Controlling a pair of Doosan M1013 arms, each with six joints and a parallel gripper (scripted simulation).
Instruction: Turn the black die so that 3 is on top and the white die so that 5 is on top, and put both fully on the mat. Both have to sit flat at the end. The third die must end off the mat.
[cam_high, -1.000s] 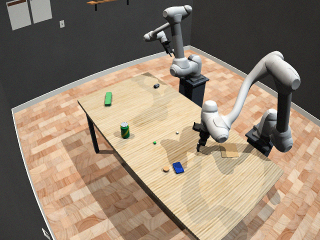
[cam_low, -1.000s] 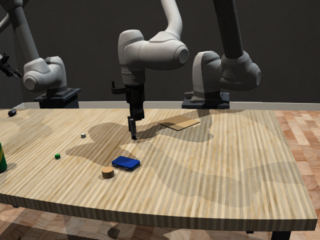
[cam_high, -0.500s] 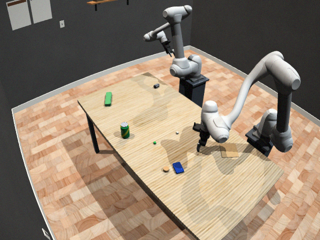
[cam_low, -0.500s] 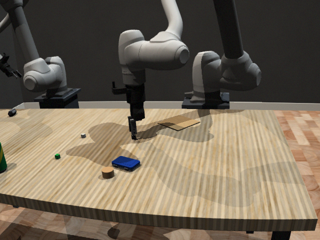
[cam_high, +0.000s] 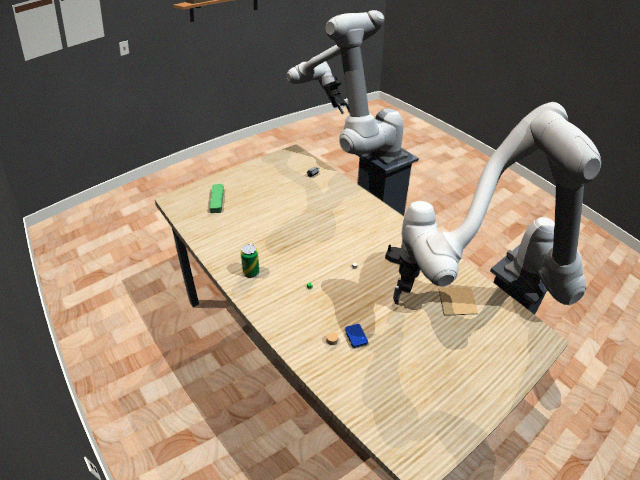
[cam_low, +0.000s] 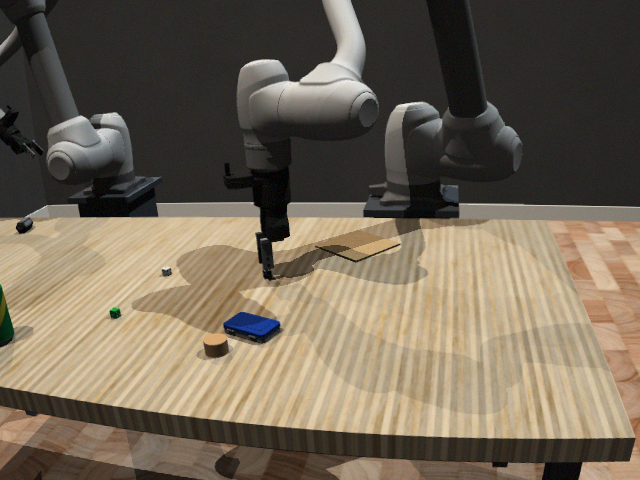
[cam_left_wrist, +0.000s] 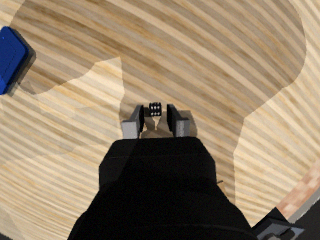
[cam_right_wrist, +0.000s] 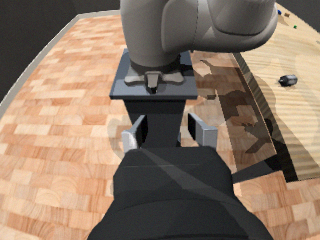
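Right now my left hand is 4 cm above the black die. Also, from my left hand: blue case (22 cm ahead, 7 cm to the left, 3 cm below); tan mat (21 cm behind, 13 cm to the left, 4 cm below); white die (4 cm ahead, 23 cm to the right, 4 cm below).
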